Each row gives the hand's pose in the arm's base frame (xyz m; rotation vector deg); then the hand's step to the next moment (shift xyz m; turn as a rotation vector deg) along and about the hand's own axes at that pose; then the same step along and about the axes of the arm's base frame.
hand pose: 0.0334 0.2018 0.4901 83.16 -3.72 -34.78
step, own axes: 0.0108 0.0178 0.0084 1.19 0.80 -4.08
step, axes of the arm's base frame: 0.0120 -0.0122 0.0145 2.91 3.19 -0.22
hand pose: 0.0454 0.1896 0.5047 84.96 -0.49 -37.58
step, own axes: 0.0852 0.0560 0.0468 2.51 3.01 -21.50
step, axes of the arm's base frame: 0.0745 -0.0803 0.0243 11.75 18.41 -0.81
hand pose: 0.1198 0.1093 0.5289 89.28 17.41 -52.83
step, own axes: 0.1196 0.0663 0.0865 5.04 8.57 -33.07
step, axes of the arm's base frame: 0.0886 -0.1318 -0.0312 21.44 27.06 0.74
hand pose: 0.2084 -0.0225 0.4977 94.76 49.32 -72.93
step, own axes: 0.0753 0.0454 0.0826 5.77 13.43 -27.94
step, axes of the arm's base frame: 0.0274 -0.0923 -0.0727 24.01 20.44 0.50
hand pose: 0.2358 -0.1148 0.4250 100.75 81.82 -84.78
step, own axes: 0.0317 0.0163 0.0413 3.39 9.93 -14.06
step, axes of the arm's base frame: -0.0076 -0.0268 -0.0469 14.84 9.30 -1.06
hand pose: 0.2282 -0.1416 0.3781 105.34 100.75 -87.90
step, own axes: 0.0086 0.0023 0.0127 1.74 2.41 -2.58
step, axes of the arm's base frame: -0.0068 -0.0042 -0.0133 2.95 2.25 -1.31
